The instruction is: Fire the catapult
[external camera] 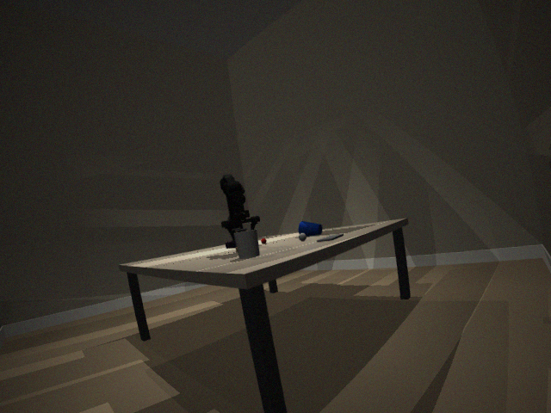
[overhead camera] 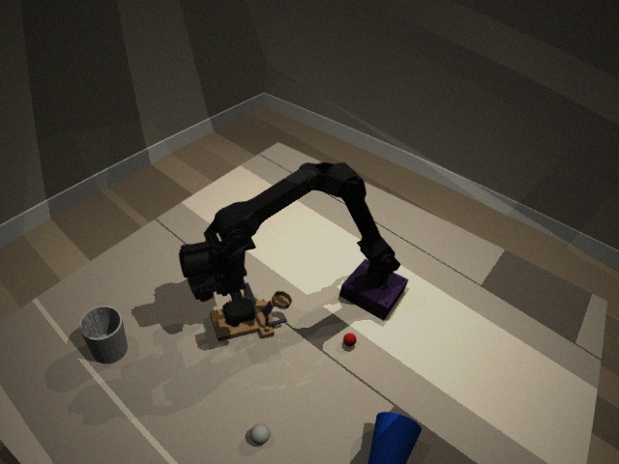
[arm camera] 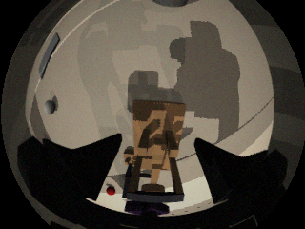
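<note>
The red ball lies 9 cm behind my gripper tip, 28 cm to the left of it and 4 cm below it. Also, from my gripper tip: white mug (20 cm ahead, 20 cm to the right, 3 cm below); then wooden catapult (4 cm behind, 6 cm to the left, 1 cm below); then flat dark slab (39 cm ahead, 14 cm to the left, 5 cm below).
</note>
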